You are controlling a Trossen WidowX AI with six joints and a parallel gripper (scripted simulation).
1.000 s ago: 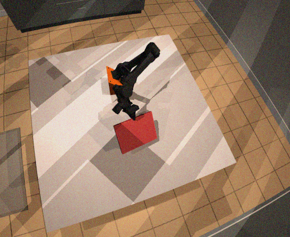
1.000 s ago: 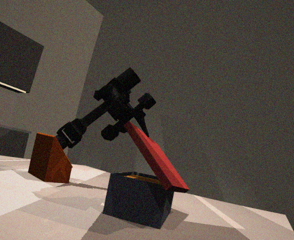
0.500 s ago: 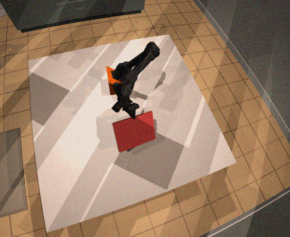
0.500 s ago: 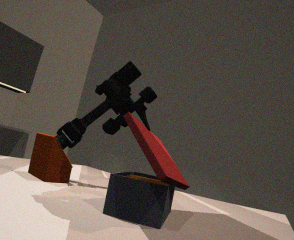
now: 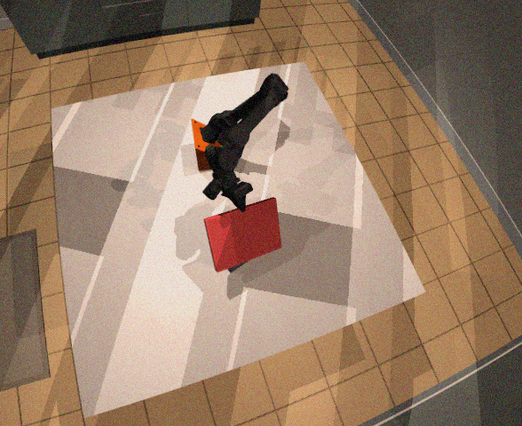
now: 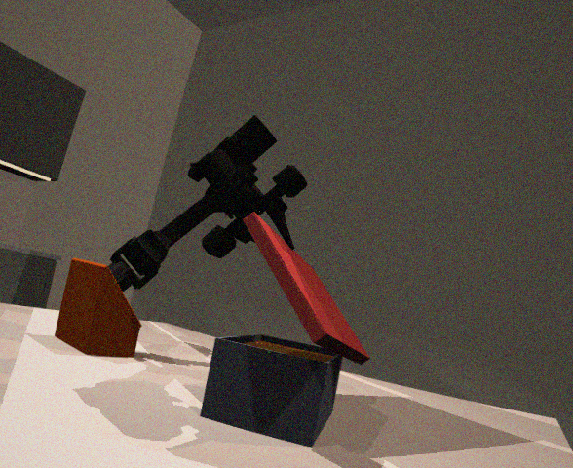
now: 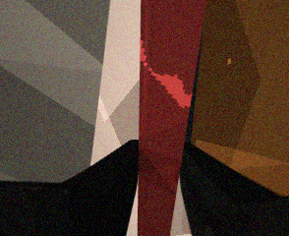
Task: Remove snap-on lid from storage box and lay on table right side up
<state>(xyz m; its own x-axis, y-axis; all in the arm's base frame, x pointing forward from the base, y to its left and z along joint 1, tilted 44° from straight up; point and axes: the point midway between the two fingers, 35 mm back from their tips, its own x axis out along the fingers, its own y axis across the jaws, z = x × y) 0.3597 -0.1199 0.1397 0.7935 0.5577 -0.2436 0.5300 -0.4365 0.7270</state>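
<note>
Right now the red lid is 6 cm ahead of my gripper tip and 6 cm below it. The rest, counted from my gripper tip: storage box 3 cm ahead, 19 cm below.
</note>
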